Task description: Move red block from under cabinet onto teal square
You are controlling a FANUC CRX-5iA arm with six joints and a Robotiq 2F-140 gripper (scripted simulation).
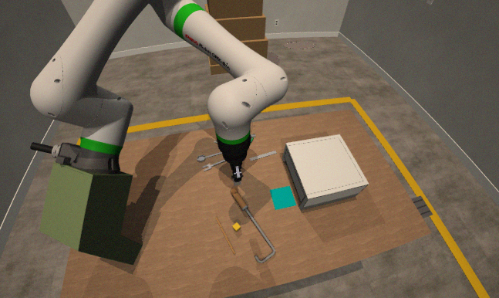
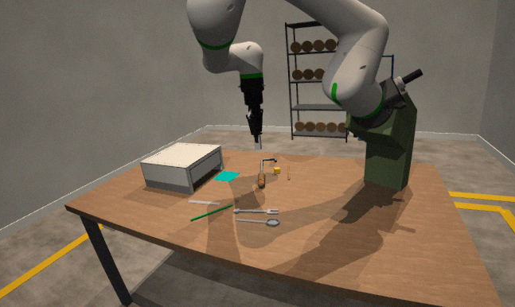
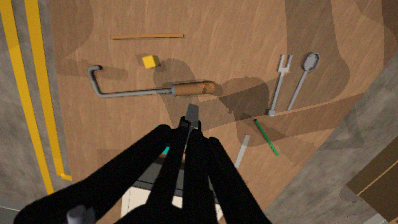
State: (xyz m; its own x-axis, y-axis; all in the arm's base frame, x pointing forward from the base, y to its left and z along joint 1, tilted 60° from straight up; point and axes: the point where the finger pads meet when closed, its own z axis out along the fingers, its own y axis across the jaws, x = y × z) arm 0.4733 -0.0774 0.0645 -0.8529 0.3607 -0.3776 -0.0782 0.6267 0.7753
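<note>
Right now my hand is 19 cm above the yellow cube, 13 cm to the left of it and 2 cm past it. From my hand the other things lie so: teal square (21 cm ahead, 20 cm below, 1 cm to the right); then fork (21 cm to the left, 20 cm below, 9 cm behind); then flat grey bar (24 cm to the left, 20 cm below, 15 cm ahead).
</note>
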